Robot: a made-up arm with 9 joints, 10 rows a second.
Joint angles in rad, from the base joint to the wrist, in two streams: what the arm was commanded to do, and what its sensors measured. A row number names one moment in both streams.
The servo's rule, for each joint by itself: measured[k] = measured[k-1] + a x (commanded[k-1-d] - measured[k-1]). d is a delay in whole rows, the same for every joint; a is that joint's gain. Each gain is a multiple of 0.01, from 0.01 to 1. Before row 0 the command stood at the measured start. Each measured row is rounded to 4 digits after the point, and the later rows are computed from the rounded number. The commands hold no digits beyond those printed.
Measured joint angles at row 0: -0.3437 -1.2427 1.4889 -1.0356 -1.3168 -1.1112 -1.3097 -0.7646 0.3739
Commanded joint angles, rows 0 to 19: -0.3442 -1.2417 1.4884 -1.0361 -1.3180 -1.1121 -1.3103 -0.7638 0.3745; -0.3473 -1.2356 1.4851 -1.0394 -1.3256 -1.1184 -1.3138 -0.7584 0.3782; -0.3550 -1.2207 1.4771 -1.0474 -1.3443 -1.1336 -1.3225 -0.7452 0.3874; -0.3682 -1.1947 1.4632 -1.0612 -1.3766 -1.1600 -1.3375 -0.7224 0.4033; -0.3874 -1.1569 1.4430 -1.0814 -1.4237 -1.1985 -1.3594 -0.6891 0.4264; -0.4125 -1.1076 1.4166 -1.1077 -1.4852 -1.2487 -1.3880 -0.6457 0.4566; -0.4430 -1.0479 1.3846 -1.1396 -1.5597 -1.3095 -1.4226 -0.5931 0.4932; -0.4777 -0.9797 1.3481 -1.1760 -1.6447 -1.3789 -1.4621 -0.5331 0.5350; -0.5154 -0.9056 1.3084 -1.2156 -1.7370 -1.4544 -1.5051 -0.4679 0.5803; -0.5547 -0.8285 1.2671 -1.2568 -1.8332 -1.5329 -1.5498 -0.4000 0.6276; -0.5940 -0.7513 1.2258 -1.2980 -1.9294 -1.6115 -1.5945 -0.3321 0.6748; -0.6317 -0.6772 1.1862 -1.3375 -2.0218 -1.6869 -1.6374 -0.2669 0.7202; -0.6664 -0.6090 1.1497 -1.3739 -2.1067 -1.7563 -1.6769 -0.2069 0.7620; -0.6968 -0.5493 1.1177 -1.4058 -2.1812 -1.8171 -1.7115 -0.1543 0.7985; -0.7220 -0.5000 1.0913 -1.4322 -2.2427 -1.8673 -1.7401 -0.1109 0.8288; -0.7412 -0.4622 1.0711 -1.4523 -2.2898 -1.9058 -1.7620 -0.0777 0.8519; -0.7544 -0.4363 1.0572 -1.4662 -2.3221 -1.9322 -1.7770 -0.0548 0.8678; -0.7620 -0.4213 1.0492 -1.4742 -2.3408 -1.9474 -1.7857 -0.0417 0.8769; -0.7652 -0.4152 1.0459 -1.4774 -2.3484 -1.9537 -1.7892 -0.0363 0.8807; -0.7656 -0.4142 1.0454 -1.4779 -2.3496 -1.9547 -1.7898 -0.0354 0.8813
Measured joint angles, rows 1 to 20: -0.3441 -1.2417 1.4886 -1.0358 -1.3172 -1.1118 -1.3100 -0.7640 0.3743; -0.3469 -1.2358 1.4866 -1.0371 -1.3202 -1.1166 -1.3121 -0.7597 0.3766; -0.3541 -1.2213 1.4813 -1.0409 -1.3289 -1.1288 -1.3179 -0.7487 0.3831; -0.3666 -1.1958 1.4712 -1.0484 -1.3461 -1.1513 -1.3289 -0.7287 0.3952; -0.3851 -1.1585 1.4554 -1.0606 -1.3740 -1.1853 -1.3460 -0.6986 0.4139; -0.4095 -1.1096 1.4337 -1.0780 -1.4140 -1.2309 -1.3695 -0.6584 0.4395; -0.4393 -1.0504 1.4062 -1.1008 -1.4665 -1.2875 -1.3992 -0.6088 0.4717; -0.4735 -0.9825 1.3737 -1.1286 -1.5307 -1.3533 -1.4344 -0.5513 0.5097; -0.5108 -0.9087 1.3371 -1.1608 -1.6050 -1.4261 -1.4740 -0.4879 0.5521; -0.5499 -0.8317 1.2979 -1.1963 -1.6872 -1.5030 -1.5164 -0.4211 0.5974; -0.5891 -0.7545 1.2575 -1.2339 -1.7744 -1.5811 -1.5601 -0.3535 0.6438; -0.6270 -0.6803 1.2176 -1.2722 -1.8635 -1.6573 -1.6034 -0.2877 0.6896; -0.6621 -0.6119 1.1796 -1.3098 -1.9511 -1.7286 -1.6446 -0.2263 0.7330; -0.6930 -0.5518 1.1449 -1.3453 -2.0339 -1.7923 -1.6821 -0.1716 0.7723; -0.7188 -0.5021 1.1149 -1.3775 -2.1091 -1.8463 -1.7146 -0.1255 0.8062; -0.7387 -0.4638 1.0904 -1.4052 -2.1742 -1.8891 -1.7411 -0.0892 0.8336; -0.7527 -0.4374 1.0718 -1.4278 -2.2274 -1.9201 -1.7612 -0.0631 0.8541; -0.7610 -0.4219 1.0591 -1.4450 -2.2682 -1.9398 -1.7749 -0.0468 0.8678; -0.7647 -0.4155 1.0517 -1.4570 -2.2971 -1.9498 -1.7829 -0.0388 0.8755; -0.7655 -0.4143 1.0482 -1.4647 -2.3160 -1.9533 -1.7868 -0.0362 0.8790
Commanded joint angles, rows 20 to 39: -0.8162 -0.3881 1.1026 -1.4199 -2.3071 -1.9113 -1.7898 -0.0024 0.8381; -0.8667 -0.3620 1.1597 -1.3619 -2.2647 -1.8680 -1.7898 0.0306 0.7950; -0.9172 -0.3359 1.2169 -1.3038 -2.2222 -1.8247 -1.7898 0.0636 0.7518; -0.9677 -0.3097 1.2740 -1.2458 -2.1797 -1.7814 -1.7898 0.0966 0.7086; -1.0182 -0.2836 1.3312 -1.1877 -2.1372 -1.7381 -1.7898 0.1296 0.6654; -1.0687 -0.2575 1.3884 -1.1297 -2.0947 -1.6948 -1.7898 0.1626 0.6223; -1.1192 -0.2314 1.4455 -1.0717 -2.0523 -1.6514 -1.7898 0.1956 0.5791; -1.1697 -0.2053 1.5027 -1.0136 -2.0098 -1.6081 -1.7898 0.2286 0.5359; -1.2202 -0.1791 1.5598 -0.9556 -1.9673 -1.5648 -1.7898 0.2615 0.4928; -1.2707 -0.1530 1.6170 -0.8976 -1.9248 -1.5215 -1.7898 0.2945 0.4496; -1.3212 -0.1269 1.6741 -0.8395 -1.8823 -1.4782 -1.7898 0.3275 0.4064; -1.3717 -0.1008 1.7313 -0.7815 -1.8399 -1.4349 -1.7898 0.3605 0.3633; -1.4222 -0.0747 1.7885 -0.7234 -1.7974 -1.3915 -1.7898 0.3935 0.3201; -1.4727 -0.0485 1.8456 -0.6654 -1.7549 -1.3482 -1.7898 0.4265 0.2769; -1.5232 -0.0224 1.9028 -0.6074 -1.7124 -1.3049 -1.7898 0.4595 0.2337; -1.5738 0.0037 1.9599 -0.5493 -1.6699 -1.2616 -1.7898 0.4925 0.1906; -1.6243 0.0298 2.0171 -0.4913 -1.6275 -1.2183 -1.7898 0.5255 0.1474; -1.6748 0.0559 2.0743 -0.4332 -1.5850 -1.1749 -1.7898 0.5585 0.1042; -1.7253 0.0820 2.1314 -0.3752 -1.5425 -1.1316 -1.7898 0.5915 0.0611; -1.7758 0.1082 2.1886 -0.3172 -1.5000 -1.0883 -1.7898 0.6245 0.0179
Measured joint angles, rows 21 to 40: -0.8106 -0.3891 1.0787 -1.4481 -2.3128 -1.9231 -1.7885 -0.0105 0.8545; -0.8605 -0.3631 1.1241 -1.4162 -2.2955 -1.8834 -1.7892 0.0207 0.8188; -0.9110 -0.3370 1.1761 -1.3746 -2.2691 -1.8411 -1.7895 0.0533 0.7786; -0.9615 -0.3108 1.2309 -1.3269 -2.2369 -1.7981 -1.7897 0.0862 0.7366; -1.0120 -0.2847 1.2871 -1.2754 -2.2010 -1.7549 -1.7898 0.1192 0.6939; -1.0625 -0.2586 1.3438 -1.2215 -2.1627 -1.7116 -1.7898 0.1522 0.6509; -1.1130 -0.2325 1.4008 -1.1661 -2.1230 -1.6683 -1.7898 0.1852 0.6078; -1.1635 -0.2064 1.4579 -1.1097 -2.0822 -1.6250 -1.7898 0.2182 0.5647; -1.2140 -0.1802 1.5150 -1.0527 -2.0408 -1.5817 -1.7898 0.2511 0.5216; -1.2645 -0.1541 1.5721 -0.9953 -1.9990 -1.5384 -1.7898 0.2841 0.4784; -1.3150 -0.1280 1.6292 -0.9377 -1.9570 -1.4951 -1.7898 0.3171 0.4352; -1.3655 -0.1019 1.6864 -0.8799 -1.9148 -1.4518 -1.7898 0.3501 0.3921; -1.4160 -0.0758 1.7436 -0.8220 -1.8725 -1.4084 -1.7898 0.3831 0.3489; -1.4665 -0.0496 1.8007 -0.7641 -1.8302 -1.3651 -1.7898 0.4161 0.3057; -1.5170 -0.0235 1.8579 -0.7061 -1.7878 -1.3218 -1.7898 0.4491 0.2625; -1.5676 0.0026 1.9150 -0.6481 -1.7454 -1.2785 -1.7898 0.4821 0.2194; -1.6181 0.0287 1.9722 -0.5901 -1.7030 -1.2352 -1.7898 0.5151 0.1762; -1.6686 0.0548 2.0294 -0.5320 -1.6605 -1.1918 -1.7898 0.5481 0.1330; -1.7191 0.0809 2.0865 -0.4740 -1.6180 -1.1485 -1.7898 0.5811 0.0899; -1.7696 0.1071 2.1437 -0.4160 -1.5755 -1.1052 -1.7898 0.6141 0.0467
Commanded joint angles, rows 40 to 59: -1.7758 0.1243 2.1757 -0.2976 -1.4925 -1.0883 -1.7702 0.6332 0.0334; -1.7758 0.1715 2.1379 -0.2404 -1.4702 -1.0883 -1.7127 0.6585 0.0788; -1.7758 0.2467 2.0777 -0.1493 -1.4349 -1.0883 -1.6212 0.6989 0.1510; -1.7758 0.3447 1.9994 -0.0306 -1.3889 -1.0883 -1.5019 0.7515 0.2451; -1.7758 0.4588 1.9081 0.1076 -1.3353 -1.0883 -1.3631 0.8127 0.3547; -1.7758 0.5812 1.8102 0.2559 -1.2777 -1.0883 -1.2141 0.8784 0.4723; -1.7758 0.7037 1.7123 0.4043 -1.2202 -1.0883 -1.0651 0.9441 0.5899; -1.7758 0.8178 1.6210 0.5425 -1.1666 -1.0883 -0.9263 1.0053 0.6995; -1.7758 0.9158 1.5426 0.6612 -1.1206 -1.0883 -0.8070 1.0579 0.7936; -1.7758 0.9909 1.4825 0.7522 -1.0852 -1.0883 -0.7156 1.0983 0.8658; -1.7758 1.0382 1.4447 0.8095 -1.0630 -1.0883 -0.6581 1.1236 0.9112; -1.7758 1.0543 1.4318 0.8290 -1.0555 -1.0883 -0.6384 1.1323 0.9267; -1.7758 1.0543 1.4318 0.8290 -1.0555 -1.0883 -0.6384 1.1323 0.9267; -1.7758 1.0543 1.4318 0.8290 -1.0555 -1.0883 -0.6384 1.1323 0.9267; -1.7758 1.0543 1.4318 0.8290 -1.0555 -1.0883 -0.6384 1.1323 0.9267; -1.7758 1.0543 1.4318 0.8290 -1.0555 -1.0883 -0.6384 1.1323 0.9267; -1.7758 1.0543 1.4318 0.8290 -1.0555 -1.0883 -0.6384 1.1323 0.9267; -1.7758 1.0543 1.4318 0.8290 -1.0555 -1.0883 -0.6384 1.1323 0.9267; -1.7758 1.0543 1.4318 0.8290 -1.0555 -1.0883 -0.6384 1.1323 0.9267; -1.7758 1.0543 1.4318 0.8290 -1.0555 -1.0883 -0.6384 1.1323 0.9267
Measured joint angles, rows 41 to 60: -1.7751 0.1236 2.1616 -0.3722 -1.5456 -1.0930 -1.7788 0.6286 0.0387; -1.7757 0.1696 2.1483 -0.3234 -1.5185 -1.0896 -1.7418 0.6513 0.0628; -1.7758 0.2436 2.1088 -0.2590 -1.4884 -1.0887 -1.6743 0.6875 0.1157; -1.7758 0.3407 2.0475 -0.1745 -1.4526 -1.0884 -1.5778 0.7361 0.1933; -1.7758 0.4541 1.9694 -0.0701 -1.4104 -1.0883 -1.4576 0.7943 0.2901; -1.7758 0.5761 1.8802 0.0505 -1.3626 -1.0883 -1.3212 0.8582 0.3994; -1.7758 0.6986 1.7862 0.1814 -1.3113 -1.0883 -1.1778 0.9235 0.5137; -1.7758 0.8130 1.6937 0.3150 -1.2592 -1.0883 -1.0370 0.9857 0.6252; -1.7758 0.9117 1.6091 0.4431 -1.2093 -1.0883 -0.9082 1.0406 0.7262; -1.7758 0.9877 1.5382 0.5575 -1.1646 -1.0883 -0.8003 1.0845 0.8100; -1.7758 1.0362 1.4858 0.6507 -1.1280 -1.0883 -0.7207 1.1142 0.8707; -1.7758 1.0536 1.4556 0.7167 -1.1019 -1.0883 -0.6746 1.1280 0.9043; -1.7758 1.0543 1.4423 0.7583 -1.0852 -1.0883 -0.6543 1.1313 0.9177; -1.7758 1.0543 1.4364 0.7845 -1.0745 -1.0883 -0.6454 1.1321 0.9231; -1.7758 1.0543 1.4338 0.8010 -1.0677 -1.0883 -0.6415 1.1323 0.9253; -1.7758 1.0543 1.4327 0.8114 -1.0633 -1.0883 -0.6398 1.1323 0.9261; -1.7758 1.0543 1.4322 0.8179 -1.0605 -1.0883 -0.6390 1.1323 0.9265; -1.7758 1.0543 1.4320 0.8220 -1.0587 -1.0883 -0.6387 1.1323 0.9266; -1.7758 1.0543 1.4319 0.8246 -1.0575 -1.0883 -0.6385 1.1323 0.9267; -1.7758 1.0543 1.4318 0.8262 -1.0568 -1.0883 -0.6384 1.1323 0.9267
